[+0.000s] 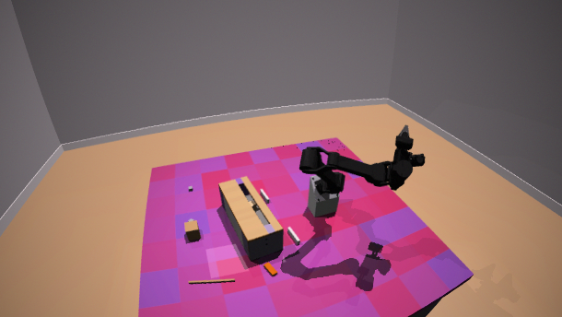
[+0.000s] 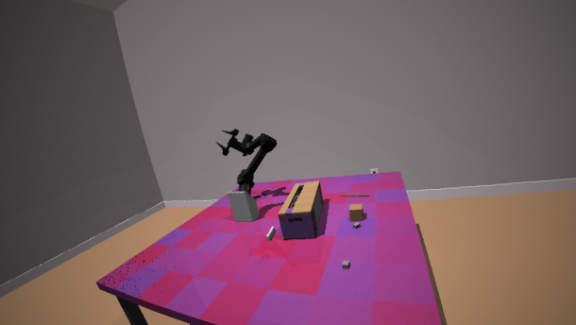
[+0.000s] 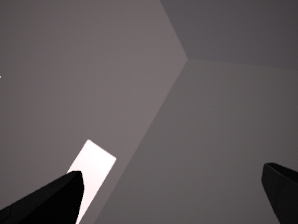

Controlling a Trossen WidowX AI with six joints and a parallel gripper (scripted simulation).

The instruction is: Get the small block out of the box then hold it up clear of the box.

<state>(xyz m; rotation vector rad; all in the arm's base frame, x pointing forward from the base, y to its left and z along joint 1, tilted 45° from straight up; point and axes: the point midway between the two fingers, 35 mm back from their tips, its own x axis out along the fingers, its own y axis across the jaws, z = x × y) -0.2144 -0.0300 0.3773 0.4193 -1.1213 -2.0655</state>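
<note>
Right now the small tan block is 51 cm ahead of my gripper tip, 30 cm to the right of it and 39 cm below it. The rest, counted from my gripper tip: thin stick (79 cm ahead, 5 cm to the right, 47 cm below); then orange piece (56 cm ahead, 1 cm to the right, 47 cm below).
</note>
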